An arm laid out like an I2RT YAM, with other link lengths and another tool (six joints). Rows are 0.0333 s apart.
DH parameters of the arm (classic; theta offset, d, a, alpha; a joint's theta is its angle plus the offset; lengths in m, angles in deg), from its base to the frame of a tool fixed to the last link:
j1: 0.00 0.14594 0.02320 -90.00
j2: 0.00 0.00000 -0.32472 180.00
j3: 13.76 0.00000 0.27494 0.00
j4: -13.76 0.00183 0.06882 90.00
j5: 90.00 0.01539 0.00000 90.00
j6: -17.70 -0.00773 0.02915 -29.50
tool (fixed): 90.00 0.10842 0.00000 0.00
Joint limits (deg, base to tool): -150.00..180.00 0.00..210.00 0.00..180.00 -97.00..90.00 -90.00..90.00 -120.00..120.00
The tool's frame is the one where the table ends.
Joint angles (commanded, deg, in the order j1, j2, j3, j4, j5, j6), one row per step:
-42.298 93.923 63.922 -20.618 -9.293 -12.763
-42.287 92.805 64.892 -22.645 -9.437 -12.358
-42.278 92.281 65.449 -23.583 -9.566 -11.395
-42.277 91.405 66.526 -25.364 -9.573 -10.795
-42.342 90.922 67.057 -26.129 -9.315 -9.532
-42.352 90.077 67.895 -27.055 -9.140 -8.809
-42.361 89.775 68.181 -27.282 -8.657 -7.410
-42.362 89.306 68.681 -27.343 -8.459 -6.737
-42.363 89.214 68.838 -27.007 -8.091 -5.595
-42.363 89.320 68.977 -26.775 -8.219 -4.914
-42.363 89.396 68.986 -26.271 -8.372 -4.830
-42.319 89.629 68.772 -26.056 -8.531 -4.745
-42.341 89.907 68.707 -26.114 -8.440 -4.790
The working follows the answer.
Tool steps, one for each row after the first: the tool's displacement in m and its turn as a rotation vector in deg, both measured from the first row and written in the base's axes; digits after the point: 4 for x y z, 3 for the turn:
-0.0024 0.0029 0.0098 0.273 -0.242 -0.206
-0.0034 0.0049 0.0146 0.804 -0.704 -0.848
-0.0054 0.0072 0.0238 1.039 -1.017 -1.297
-0.0071 0.0086 0.0285 1.449 -1.458 -2.483
-0.0085 0.0100 0.0371 1.267 -2.166 -3.139
-0.0097 0.0110 0.0399 1.557 -2.644 -4.509
-0.0097 0.0112 0.0453 1.246 -3.460 -5.121
-0.0094 0.0111 0.0468 1.320 -4.109 -6.201
-0.0083 0.0110 0.0469 1.626 -4.593 -6.614
-0.0069 0.0102 0.0470 1.491 -5.029 -6.558
-0.0062 0.0103 0.0445 1.784 -4.947 -6.480
-0.0062 0.0099 0.0424 1.955 -4.581 -6.545

Tool pose at each row, in the base's axes (x y z in m, rotation vector in deg; rounded; the steps above come from the unrounded poses):
0.2521 -0.2826 0.2376 17.685 170.259 -19.954
0.2496 -0.2796 0.2475 18.043 170.083 -19.513
0.2487 -0.2777 0.2523 19.096 169.730 -18.685
0.2467 -0.2754 0.2615 19.814 169.453 -18.311
0.2450 -0.2740 0.2661 21.654 169.032 -17.726
0.2435 -0.2725 0.2747 22.648 168.234 -17.889
0.2424 -0.2715 0.2775 24.731 167.698 -17.491
0.2424 -0.2713 0.2829 25.632 166.752 -17.807
0.2426 -0.2714 0.2844 27.249 165.999 -17.649
0.2438 -0.2716 0.2845 27.901 165.541 -17.128
0.2451 -0.2724 0.2846 27.814 165.088 -17.212
0.2459 -0.2723 0.2821 27.731 165.248 -16.800
0.2459 -0.2727 0.2800 27.836 165.640 -16.647

